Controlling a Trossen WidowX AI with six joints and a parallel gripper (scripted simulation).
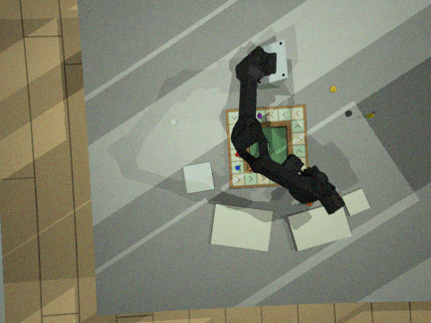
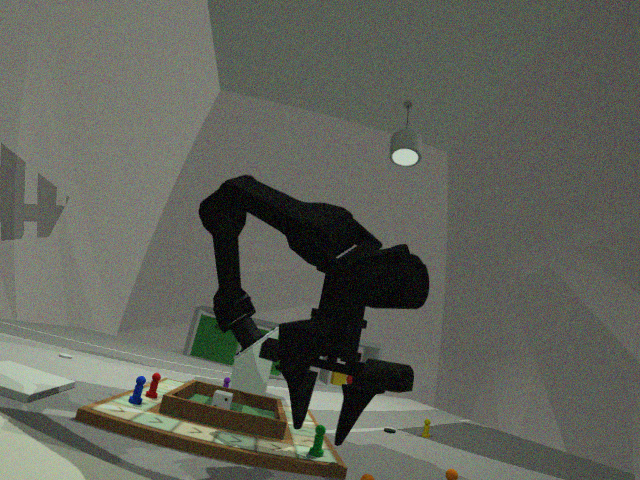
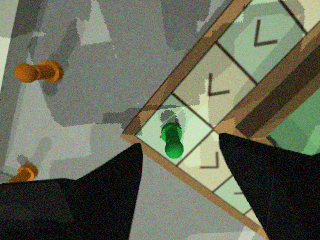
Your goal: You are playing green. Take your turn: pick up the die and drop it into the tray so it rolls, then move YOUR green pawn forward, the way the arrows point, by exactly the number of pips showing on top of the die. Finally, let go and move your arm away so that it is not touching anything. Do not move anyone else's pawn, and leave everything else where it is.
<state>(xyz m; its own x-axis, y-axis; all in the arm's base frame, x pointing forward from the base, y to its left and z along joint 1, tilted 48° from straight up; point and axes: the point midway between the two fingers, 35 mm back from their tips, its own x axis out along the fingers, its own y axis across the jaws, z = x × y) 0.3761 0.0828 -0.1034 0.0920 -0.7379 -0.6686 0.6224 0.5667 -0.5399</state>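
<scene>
Now: gripper tip right at the green pawn. From my gripper tip the other things lie so: green tray (10 cm behind, 12 cm to the right, 2 cm below); blue pawn (3 cm behind, 23 cm to the right); white die (10 cm behind, 13 cm to the right, 1 cm below).
</scene>
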